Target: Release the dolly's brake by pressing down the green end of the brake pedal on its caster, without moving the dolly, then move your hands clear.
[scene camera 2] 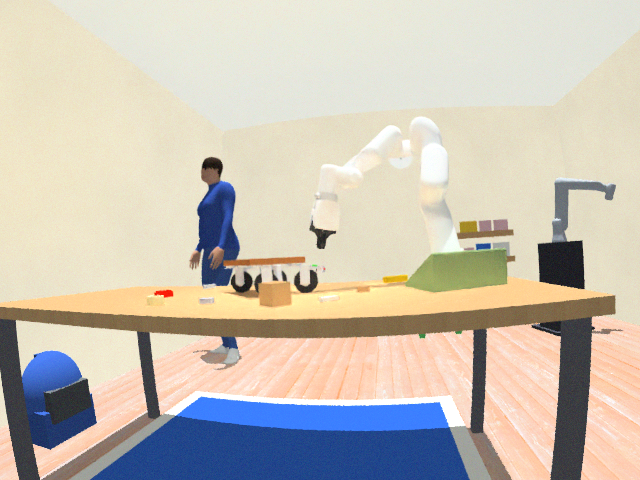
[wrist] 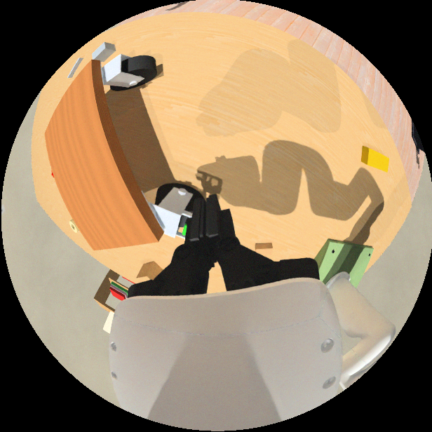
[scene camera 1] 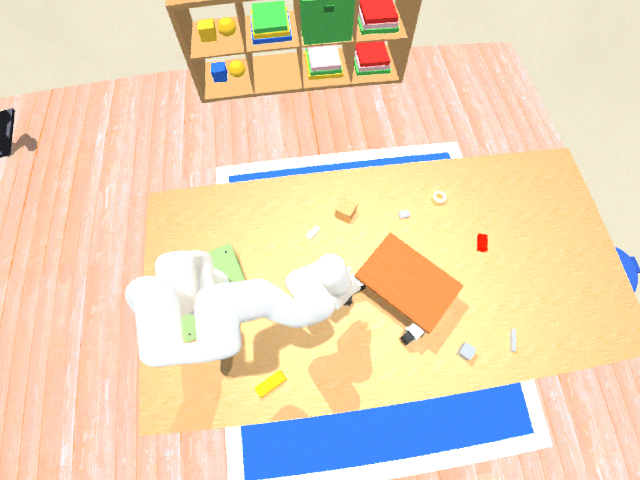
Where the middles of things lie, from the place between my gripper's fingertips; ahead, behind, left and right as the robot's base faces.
Now: the dolly (scene camera 1: pixel 421 291) 190 mm ahead of my hand, 10 mm to the left of it and 100 mm below it. The rest, counted from my hand: wooden cube (scene camera 2: pixel 271 294) 130 mm ahead, 360 mm to the left, 120 mm below.
